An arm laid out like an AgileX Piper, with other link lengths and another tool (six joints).
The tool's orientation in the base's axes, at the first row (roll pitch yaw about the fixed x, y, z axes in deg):
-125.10, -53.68, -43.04
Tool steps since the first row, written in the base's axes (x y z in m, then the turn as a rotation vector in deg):
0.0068, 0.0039, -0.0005, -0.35, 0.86, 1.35
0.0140, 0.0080, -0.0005, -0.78, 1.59, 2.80
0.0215, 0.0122, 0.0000, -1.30, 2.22, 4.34
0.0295, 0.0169, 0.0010, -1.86, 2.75, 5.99
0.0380, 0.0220, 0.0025, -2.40, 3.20, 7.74
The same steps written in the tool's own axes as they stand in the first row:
0.0010, -0.0025, 0.0074, 0.59, -1.43, -0.53
0.0024, -0.0055, 0.0150, 1.28, -2.81, -1.21
0.0044, -0.0087, 0.0227, 2.04, -4.15, -2.02
0.0067, -0.0126, 0.0309, 2.91, -5.46, -2.93
0.0096, -0.0170, 0.0394, 3.90, -6.75, -3.89

